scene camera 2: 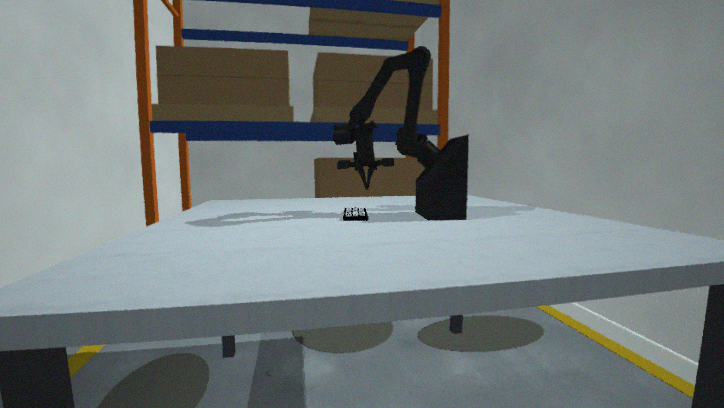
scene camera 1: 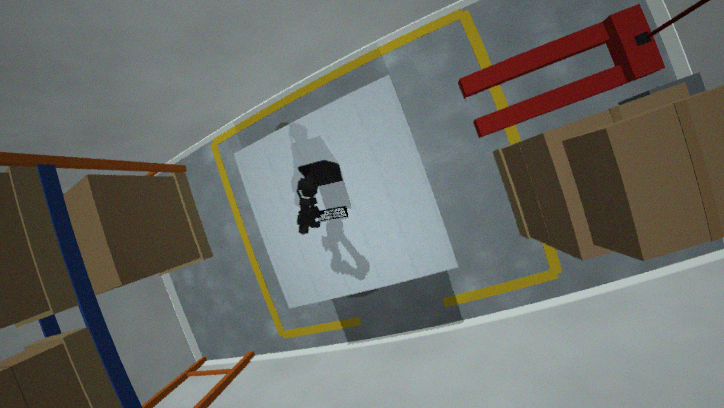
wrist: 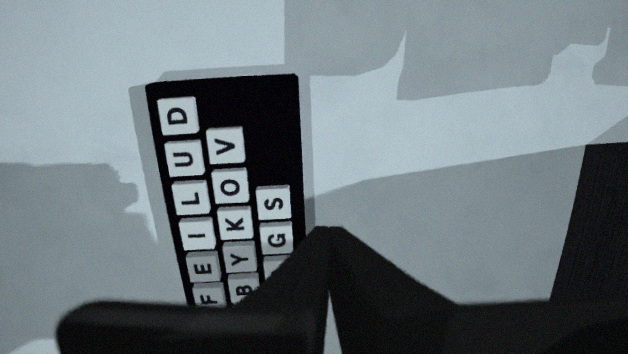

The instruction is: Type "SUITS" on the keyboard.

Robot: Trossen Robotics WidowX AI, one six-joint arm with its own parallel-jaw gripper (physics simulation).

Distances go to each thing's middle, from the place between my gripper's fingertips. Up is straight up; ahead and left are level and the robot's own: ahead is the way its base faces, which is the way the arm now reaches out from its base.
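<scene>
Black keyboard (wrist: 267, 107): my hand 70 mm above it, 50 mm to the right of it, 50 mm short of it.
</scene>
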